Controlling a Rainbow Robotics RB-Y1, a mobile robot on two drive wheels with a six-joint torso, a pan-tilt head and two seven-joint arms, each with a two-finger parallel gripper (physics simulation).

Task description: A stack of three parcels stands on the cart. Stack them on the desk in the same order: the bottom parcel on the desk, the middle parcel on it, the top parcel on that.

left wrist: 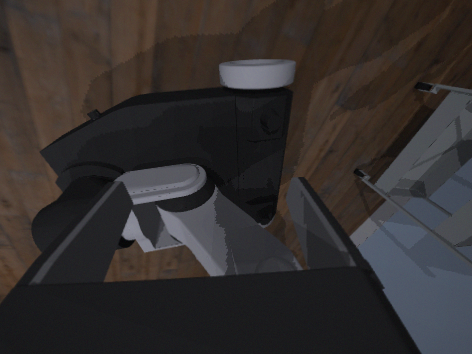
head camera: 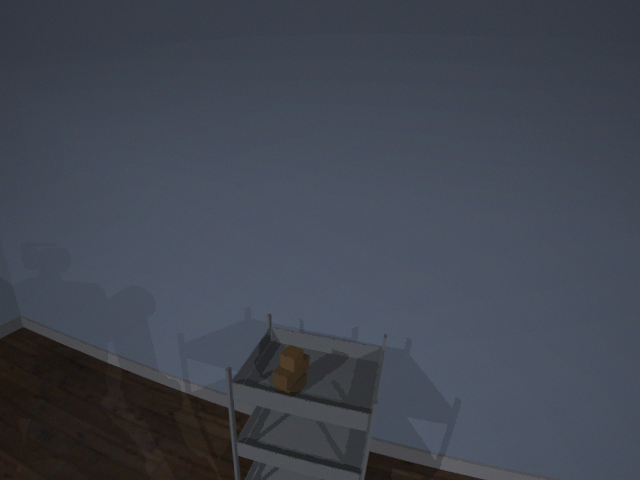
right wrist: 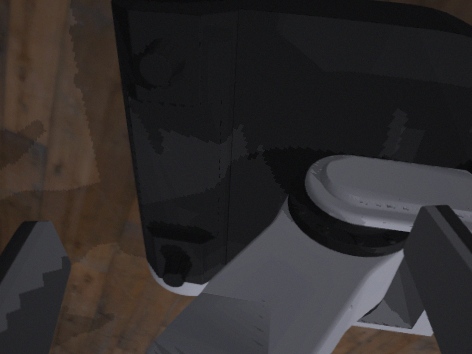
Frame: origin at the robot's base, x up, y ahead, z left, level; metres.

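Where they show: left gripper, fingertip midpoint: (left wrist: 210, 190); right gripper, fingertip midpoint: (right wrist: 239, 236).
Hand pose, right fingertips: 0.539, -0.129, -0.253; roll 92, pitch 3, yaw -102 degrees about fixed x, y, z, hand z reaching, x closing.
Observation:
Things, the pixels of their top centre, and the offset from my right fingertips, as dx, dy, dz. "*": a spot on its surface instead. Level surfaces: height alone.
- bottom parcel at its top centre: (head camera: 291, 363) +0.226, +0.896, +0.249
- middle parcel at a spot on its surface: (head camera: 303, 364) * +0.214, +0.905, +0.212
- smaller top parcel at its top centre: (head camera: 292, 351) +0.276, +0.890, +0.249
- dark wood floor at its surface level: dx -0.538
Three orange-brown parcels stand stacked near the front left of the cart's top shelf in the head view: the bottom parcel (head camera: 287, 380), the middle parcel (head camera: 303, 364), partly hidden, and the smaller top parcel (head camera: 292, 357). The grey cart (head camera: 320, 409) (left wrist: 425, 132) stands low in the head view and at the right edge of the left wrist view. My left gripper (left wrist: 210, 190) is open and empty, above my own base and away from the cart. My right gripper (right wrist: 239, 236) is open and empty, also above my base. The desk does not show in these views.
A blue wall (head camera: 413, 206) stands behind the cart, with a pale baseboard (head camera: 103, 357) along the dark wood floor (head camera: 77, 413). My dark wheeled base (left wrist: 190, 120) (right wrist: 300, 90) lies below both grippers. Thin posts rise at the corners of the cart's top shelf.

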